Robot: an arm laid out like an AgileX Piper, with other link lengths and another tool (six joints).
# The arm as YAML. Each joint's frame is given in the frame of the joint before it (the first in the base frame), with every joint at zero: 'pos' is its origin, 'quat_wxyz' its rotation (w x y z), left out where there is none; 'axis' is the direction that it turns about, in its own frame. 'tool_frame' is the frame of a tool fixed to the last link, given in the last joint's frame.
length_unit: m
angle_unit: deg
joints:
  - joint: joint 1
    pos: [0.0, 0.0, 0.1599]
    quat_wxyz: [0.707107, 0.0, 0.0, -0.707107]
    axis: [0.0, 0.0, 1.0]
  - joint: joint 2
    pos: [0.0, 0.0, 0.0]
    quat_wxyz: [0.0, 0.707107, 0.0, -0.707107]
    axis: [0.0, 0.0, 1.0]
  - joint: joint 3
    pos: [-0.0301, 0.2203, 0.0]
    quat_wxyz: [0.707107, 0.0, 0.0, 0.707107]
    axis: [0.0, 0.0, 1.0]
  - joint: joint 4
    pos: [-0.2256, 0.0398, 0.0]
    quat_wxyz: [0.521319, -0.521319, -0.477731, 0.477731]
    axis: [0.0, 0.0, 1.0]
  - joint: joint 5
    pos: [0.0, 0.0, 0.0]
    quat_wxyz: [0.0, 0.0, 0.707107, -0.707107]
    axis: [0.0, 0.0, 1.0]
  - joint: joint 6
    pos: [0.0, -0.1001, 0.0]
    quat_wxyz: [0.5, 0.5, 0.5, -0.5]
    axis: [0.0, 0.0, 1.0]
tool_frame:
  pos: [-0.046, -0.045, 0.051]
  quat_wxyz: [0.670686, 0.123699, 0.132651, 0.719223]
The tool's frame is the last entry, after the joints.
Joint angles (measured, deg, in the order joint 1, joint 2, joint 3, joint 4, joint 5, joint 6), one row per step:
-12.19 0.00 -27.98 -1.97 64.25 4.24
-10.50 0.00 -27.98 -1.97 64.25 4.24
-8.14 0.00 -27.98 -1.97 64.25 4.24
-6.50 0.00 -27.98 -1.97 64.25 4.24
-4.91 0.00 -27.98 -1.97 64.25 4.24
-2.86 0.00 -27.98 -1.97 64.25 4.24
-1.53 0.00 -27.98 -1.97 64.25 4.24
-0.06 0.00 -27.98 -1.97 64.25 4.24
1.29 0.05 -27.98 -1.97 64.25 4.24
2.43 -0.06 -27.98 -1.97 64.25 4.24
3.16 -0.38 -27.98 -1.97 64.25 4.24
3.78 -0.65 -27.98 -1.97 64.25 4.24
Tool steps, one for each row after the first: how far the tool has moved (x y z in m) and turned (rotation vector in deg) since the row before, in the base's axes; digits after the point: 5 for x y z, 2 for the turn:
-0.00045 0.00356 0.00000 0.00 0.00 1.69
-0.00080 0.00494 0.00000 0.00 0.00 2.36
-0.00067 0.00341 0.00000 0.00 0.00 1.64
-0.00075 0.00329 0.00000 0.00 0.00 1.59
-0.00110 0.00421 0.00000 0.00 0.00 2.05
-0.00079 0.00271 0.00000 0.00 0.00 1.33
-0.00095 0.00297 0.00000 0.00 0.00 1.47
-0.00082 0.00271 -0.00010 0.00 0.05 1.35
-0.00110 0.00226 0.00022 0.00 -0.11 1.14
-0.00130 0.00140 0.00064 0.02 -0.32 0.73
-0.00112 0.00117 0.00054 0.02 -0.27 0.62

